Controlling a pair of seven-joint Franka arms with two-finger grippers.
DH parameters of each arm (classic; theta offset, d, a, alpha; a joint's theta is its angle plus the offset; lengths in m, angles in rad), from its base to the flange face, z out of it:
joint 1: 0 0.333 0 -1.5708
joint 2: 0 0 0 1.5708
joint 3: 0 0.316 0.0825 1.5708
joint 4: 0 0 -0.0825 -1.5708
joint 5: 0 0.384 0 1.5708
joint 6: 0 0 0.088 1.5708
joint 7: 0 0.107 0 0
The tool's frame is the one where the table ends.
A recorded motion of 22 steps. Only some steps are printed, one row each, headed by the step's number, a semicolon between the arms.
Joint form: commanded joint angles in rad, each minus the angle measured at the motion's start. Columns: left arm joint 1, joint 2, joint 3, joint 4, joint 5, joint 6, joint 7; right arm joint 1, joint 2, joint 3, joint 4, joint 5, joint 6, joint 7.
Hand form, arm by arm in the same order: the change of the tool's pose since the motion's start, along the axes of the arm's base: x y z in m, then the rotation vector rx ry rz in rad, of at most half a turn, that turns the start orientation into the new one. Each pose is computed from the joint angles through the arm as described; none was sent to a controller.
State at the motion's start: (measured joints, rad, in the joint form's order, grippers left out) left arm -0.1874 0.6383 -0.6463 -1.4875 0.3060 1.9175 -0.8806; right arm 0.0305 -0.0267 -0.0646 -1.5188 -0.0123 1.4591 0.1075
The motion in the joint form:
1: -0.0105 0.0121 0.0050 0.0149 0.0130 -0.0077 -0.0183; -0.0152 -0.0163 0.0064 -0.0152 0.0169 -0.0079 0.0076
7: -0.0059 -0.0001 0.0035 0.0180 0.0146 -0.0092 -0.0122; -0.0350 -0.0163 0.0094 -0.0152 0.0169 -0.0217 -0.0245
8: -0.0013 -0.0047 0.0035 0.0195 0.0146 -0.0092 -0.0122; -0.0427 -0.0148 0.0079 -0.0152 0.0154 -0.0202 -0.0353
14: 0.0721 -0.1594 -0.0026 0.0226 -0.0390 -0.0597 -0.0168; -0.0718 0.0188 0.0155 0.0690 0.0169 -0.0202 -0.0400
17: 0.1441 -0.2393 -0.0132 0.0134 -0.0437 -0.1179 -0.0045; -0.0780 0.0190 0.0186 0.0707 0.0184 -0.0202 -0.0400
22: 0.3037 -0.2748 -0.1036 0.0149 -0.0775 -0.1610 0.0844; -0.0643 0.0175 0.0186 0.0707 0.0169 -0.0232 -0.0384
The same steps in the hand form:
1: 0.0013 -0.0025 -0.0027 0.0112 -0.0035 0.0111; -0.0062 -0.0027 0.0010 0.0176 0.0061 -0.0150
7: 0.0034 -0.0005 0.0063 0.0074 -0.0176 0.0089; -0.0082 -0.0114 -0.0001 0.0195 0.0198 0.0002
8: 0.0057 0.0020 0.0098 0.0056 -0.0231 0.0141; -0.0078 -0.0165 -0.0008 0.0186 0.0198 0.0017
14: 0.0174 0.0422 0.1014 -0.0191 -0.1053 0.1037; 0.0013 -0.0280 0.0199 0.0143 -0.0309 -0.0147
17: 0.0239 0.0820 0.1400 0.0133 -0.1343 0.1503; 0.0012 -0.0294 0.0206 0.0156 -0.0325 -0.0176
22: 0.0378 0.1308 0.1684 -0.0168 -0.1164 0.1458; 0.0010 -0.0222 0.0211 0.0145 -0.0308 -0.0057

